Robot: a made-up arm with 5 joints. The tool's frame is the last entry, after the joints. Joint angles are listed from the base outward. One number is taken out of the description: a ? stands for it. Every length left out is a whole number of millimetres.
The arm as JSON. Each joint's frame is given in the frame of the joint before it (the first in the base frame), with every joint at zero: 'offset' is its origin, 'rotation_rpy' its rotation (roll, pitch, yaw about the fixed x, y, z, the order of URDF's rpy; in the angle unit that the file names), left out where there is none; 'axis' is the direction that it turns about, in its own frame. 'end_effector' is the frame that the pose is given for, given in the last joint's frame.
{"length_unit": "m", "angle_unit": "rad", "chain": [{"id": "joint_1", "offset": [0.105, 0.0, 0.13], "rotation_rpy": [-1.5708, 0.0, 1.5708], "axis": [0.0, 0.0, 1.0]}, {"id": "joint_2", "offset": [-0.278, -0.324, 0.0], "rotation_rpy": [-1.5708, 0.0, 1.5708], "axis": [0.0, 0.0, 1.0]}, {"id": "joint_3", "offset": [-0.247, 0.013, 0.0], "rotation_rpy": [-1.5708, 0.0, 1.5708], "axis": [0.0, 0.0, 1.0]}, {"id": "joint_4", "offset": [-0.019, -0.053, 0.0], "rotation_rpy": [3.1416, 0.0, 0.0], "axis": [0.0, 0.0, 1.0]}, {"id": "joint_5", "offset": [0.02, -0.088, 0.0], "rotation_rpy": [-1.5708, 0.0, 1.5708], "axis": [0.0, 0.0, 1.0]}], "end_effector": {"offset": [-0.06, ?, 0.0], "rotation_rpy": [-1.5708, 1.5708, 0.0]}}
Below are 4 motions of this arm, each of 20 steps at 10 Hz.
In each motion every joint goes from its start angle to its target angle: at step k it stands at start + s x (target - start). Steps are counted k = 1, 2, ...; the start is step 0. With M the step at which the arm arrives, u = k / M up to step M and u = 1 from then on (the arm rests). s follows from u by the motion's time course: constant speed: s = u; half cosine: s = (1 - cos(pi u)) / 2; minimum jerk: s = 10 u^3 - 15 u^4 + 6 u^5.
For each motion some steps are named. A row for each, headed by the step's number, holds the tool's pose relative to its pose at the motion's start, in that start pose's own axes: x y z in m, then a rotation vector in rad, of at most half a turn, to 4 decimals.
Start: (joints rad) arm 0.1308 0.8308 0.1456 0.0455 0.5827
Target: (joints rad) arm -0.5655 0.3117 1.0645 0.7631 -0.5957
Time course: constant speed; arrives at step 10
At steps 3, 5, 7, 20:
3: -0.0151 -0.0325 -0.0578 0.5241 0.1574 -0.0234
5: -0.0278 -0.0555 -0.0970 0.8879 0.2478 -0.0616
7: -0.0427 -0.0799 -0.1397 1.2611 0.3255 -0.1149
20: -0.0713 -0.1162 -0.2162 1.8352 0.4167 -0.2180

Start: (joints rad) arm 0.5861 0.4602 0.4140 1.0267 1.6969
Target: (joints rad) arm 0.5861 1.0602 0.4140 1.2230 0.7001
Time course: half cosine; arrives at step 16
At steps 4, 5, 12, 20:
4: -0.0130 0.0082 -0.0008 0.1975 0.0325 -0.0696
5: -0.0190 0.0120 -0.0004 0.3003 0.0454 -0.1071
12: -0.0584 0.0206 0.0140 1.1661 0.0429 -0.4476
20: -0.0673 0.0160 0.0165 1.3670 0.0126 -0.5317

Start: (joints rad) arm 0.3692 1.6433 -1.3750 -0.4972 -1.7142
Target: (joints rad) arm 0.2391 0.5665 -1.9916 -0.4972 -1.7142
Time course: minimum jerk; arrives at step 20
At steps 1, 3, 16, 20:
1: 0.0004 -0.0001 -0.0002 -0.0010 -0.0010 -0.0007
3: 0.0083 -0.0034 -0.0055 -0.0223 -0.0222 -0.0149
16: 0.2387 -0.2610 -0.0420 -0.9283 -0.7037 -0.3581
20: 0.2463 -0.2818 -0.0336 -0.9943 -0.7369 -0.3686

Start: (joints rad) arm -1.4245 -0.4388 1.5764 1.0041 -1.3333
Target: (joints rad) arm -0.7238 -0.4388 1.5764 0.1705 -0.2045
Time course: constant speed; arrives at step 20
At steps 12, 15, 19, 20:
12: 0.0342 0.0147 -0.2113 -0.9266 0.4313 -0.0648
15: 0.0478 0.0113 -0.2500 -1.1277 0.5631 -0.0553
19: 0.0716 0.0056 -0.2943 -1.3689 0.7532 -0.0202
20: 0.0787 0.0040 -0.3043 -1.4237 0.8030 -0.0069

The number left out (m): -0.073
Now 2 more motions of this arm.
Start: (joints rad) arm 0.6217 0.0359 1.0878 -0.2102 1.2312
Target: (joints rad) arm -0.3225 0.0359 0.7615 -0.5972 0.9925
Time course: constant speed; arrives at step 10
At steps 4, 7, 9, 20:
4: -0.1612 0.1298 -0.0725 0.1917 -0.1476 -0.3341
7: -0.2406 0.2631 -0.1252 0.3257 -0.2793 -0.5782
9: -0.2703 0.3632 -0.1567 0.4088 -0.3769 -0.7379
20: -0.2777 0.4152 -0.1709 0.4481 -0.4286 -0.8169

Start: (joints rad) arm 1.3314 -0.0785 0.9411 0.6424 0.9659
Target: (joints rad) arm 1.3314 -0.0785 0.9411 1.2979 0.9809
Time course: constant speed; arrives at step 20
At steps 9, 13, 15, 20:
9: 0.0170 -0.0053 -0.0074 -0.0067 0.2432 -0.1669
13: 0.0235 -0.0085 -0.0119 -0.0096 0.3517 -0.2406
15: 0.0265 -0.0103 -0.0144 -0.0110 0.4060 -0.2773
20: 0.0329 -0.0152 -0.0213 -0.0145 0.5420 -0.3687

